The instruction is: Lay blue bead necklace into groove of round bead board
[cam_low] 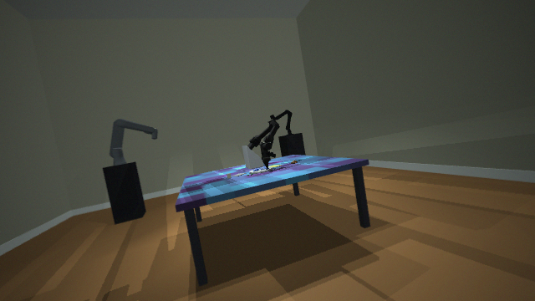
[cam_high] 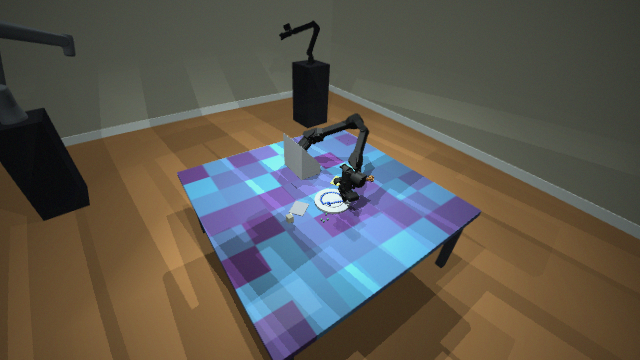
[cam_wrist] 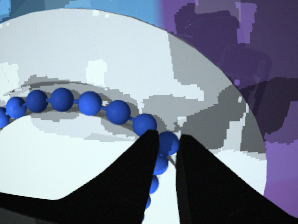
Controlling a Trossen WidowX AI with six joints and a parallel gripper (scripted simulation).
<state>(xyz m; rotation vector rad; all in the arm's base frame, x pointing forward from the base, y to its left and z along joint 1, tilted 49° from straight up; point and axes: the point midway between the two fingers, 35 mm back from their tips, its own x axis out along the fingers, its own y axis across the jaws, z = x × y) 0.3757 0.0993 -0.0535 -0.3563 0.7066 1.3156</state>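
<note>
The round white bead board is 5 cm behind my gripper tip, 4 cm to the right of it and 1 cm below it. From my gripper tip the other things lie so: cream cube (7 cm behind, 32 cm to the right); then yellow patch (15 cm behind, 12 cm to the left, 1 cm below); then flat grey square (11 cm behind, 22 cm to the right, 1 cm below).
</note>
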